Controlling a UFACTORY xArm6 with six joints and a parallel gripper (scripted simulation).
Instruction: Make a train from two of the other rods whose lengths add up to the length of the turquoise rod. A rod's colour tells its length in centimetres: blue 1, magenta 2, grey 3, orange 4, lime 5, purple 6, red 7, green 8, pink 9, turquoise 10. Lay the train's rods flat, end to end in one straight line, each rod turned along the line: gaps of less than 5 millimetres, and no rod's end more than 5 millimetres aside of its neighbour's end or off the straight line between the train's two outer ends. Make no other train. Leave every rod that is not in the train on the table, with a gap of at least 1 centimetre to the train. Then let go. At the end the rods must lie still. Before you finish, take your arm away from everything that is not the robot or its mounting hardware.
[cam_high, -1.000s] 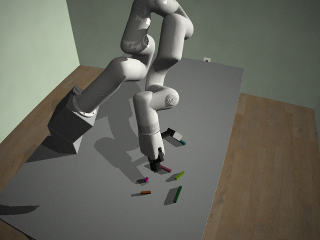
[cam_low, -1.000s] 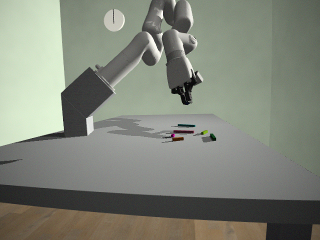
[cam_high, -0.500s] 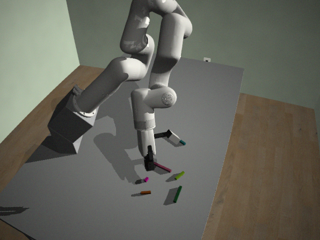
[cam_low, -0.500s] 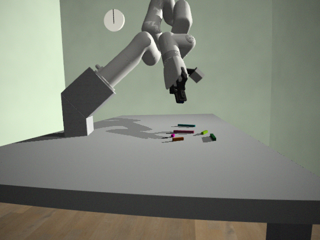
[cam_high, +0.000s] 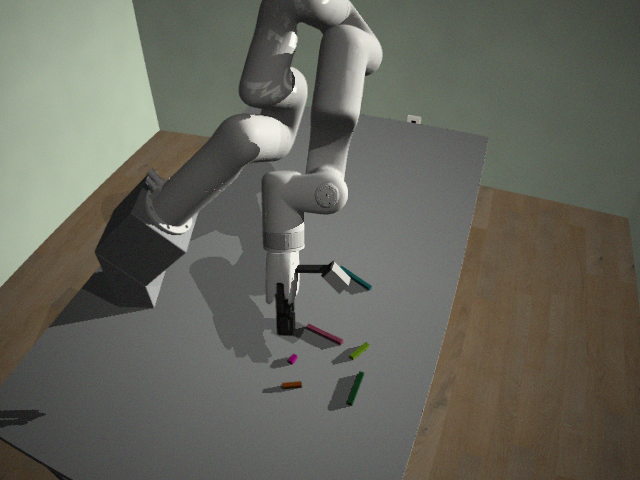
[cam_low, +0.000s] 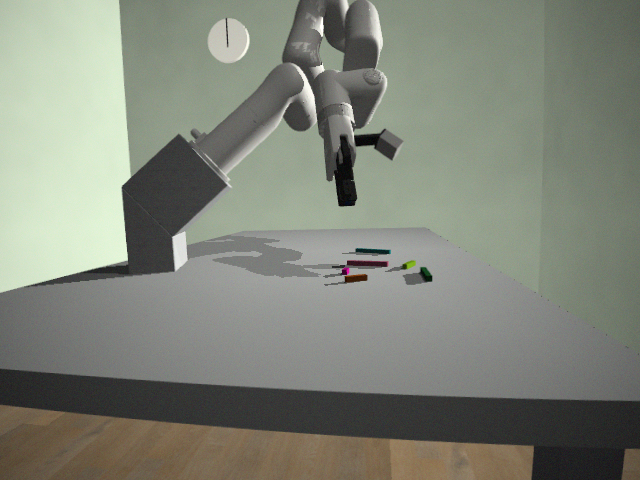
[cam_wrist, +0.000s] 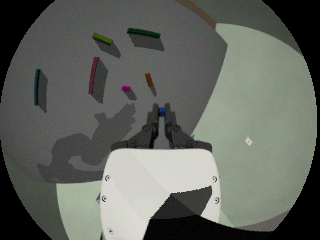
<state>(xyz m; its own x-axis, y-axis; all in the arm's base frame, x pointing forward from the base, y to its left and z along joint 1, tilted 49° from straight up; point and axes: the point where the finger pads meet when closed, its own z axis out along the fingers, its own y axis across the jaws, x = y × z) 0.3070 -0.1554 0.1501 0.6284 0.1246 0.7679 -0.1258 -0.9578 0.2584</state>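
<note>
Right now the turquoise rod is 10 mm ahead of my hand, 300 mm to the left of it and 150 mm below it. From my hand the other things lie so: magenta rod (10 mm behind, 20 mm to the left, 150 mm below); orange rod (20 mm ahead, 40 mm to the right, 150 mm below); blue rod (10 mm to the right, 20 mm below).
</note>
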